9 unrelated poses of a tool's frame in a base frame.
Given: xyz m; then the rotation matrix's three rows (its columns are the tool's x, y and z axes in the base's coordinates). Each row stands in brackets.
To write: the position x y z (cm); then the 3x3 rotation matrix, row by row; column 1 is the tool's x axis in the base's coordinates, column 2 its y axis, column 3 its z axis. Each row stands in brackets. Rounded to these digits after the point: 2 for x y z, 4 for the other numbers.
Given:
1: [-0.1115, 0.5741, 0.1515], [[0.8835, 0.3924, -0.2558], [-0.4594, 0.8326, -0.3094], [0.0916, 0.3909, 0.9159]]
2: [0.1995, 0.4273, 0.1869], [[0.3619, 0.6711, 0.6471], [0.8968, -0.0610, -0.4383], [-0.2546, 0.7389, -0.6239]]
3: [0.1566, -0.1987, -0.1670], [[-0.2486, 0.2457, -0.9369], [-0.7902, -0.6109, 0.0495], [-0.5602, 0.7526, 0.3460]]
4: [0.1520, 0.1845, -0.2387], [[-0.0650, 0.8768, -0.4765], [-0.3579, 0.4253, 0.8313], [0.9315, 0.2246, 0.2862]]
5: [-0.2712, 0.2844, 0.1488], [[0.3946, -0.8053, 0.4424], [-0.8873, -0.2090, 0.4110], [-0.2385, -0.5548, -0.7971]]
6: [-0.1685, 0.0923, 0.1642], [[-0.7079, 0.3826, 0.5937], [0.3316, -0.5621, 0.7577], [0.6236, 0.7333, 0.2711]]
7: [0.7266, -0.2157, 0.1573], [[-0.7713, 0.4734, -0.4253], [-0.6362, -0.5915, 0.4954], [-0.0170, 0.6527, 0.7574]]
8: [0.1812, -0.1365, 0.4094], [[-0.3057, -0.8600, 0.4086], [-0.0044, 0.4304, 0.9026], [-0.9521, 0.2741, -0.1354]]
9: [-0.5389, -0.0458, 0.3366], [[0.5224, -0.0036, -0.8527], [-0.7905, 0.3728, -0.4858], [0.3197, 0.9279, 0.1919]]
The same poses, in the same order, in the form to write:
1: [-11.15, 57.41, 15.15], [[0.8835, 0.3924, -0.2558], [-0.4594, 0.8326, -0.3094], [0.0916, 0.3909, 0.9159]]
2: [19.95, 42.73, 18.69], [[0.3619, 0.6711, 0.6471], [0.8968, -0.0610, -0.4383], [-0.2546, 0.7389, -0.6239]]
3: [15.66, -19.87, -16.70], [[-0.2486, 0.2457, -0.9369], [-0.7902, -0.6109, 0.0495], [-0.5602, 0.7526, 0.3460]]
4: [15.20, 18.45, -23.87], [[-0.0650, 0.8768, -0.4765], [-0.3579, 0.4253, 0.8313], [0.9315, 0.2246, 0.2862]]
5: [-27.12, 28.44, 14.88], [[0.3946, -0.8053, 0.4424], [-0.8873, -0.2090, 0.4110], [-0.2385, -0.5548, -0.7971]]
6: [-16.85, 9.23, 16.42], [[-0.7079, 0.3826, 0.5937], [0.3316, -0.5621, 0.7577], [0.6236, 0.7333, 0.2711]]
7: [72.66, -21.57, 15.73], [[-0.7713, 0.4734, -0.4253], [-0.6362, -0.5915, 0.4954], [-0.0170, 0.6527, 0.7574]]
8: [18.12, -13.65, 40.94], [[-0.3057, -0.8600, 0.4086], [-0.0044, 0.4304, 0.9026], [-0.9521, 0.2741, -0.1354]]
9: [-53.89, -4.58, 33.66], [[0.5224, -0.0036, -0.8527], [-0.7905, 0.3728, -0.4858], [0.3197, 0.9279, 0.1919]]
